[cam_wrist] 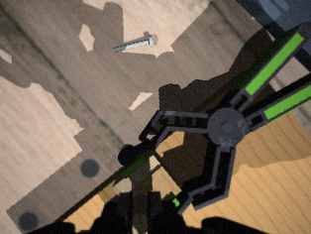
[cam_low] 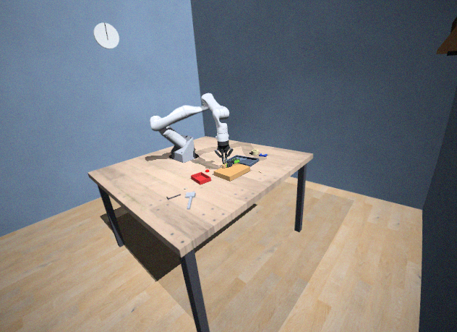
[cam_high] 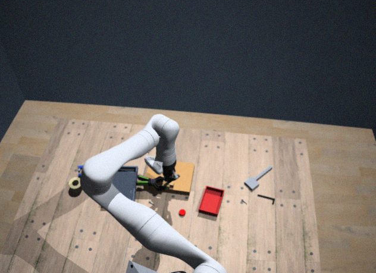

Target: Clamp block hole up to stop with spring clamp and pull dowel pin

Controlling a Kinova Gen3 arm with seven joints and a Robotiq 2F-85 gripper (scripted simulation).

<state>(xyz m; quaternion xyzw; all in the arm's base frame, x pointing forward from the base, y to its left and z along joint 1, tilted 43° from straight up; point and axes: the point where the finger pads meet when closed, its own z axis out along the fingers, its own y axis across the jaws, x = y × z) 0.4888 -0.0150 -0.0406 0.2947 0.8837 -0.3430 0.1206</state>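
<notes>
Right now my hand is 20 mm above the dowel pin. Round my hand: bench board: 60 mm ahead, 10 mm to the left, 60 mm below; wooden block: 40 mm below; red disc: 100 mm behind, 80 mm to the right, 80 mm below.
</notes>
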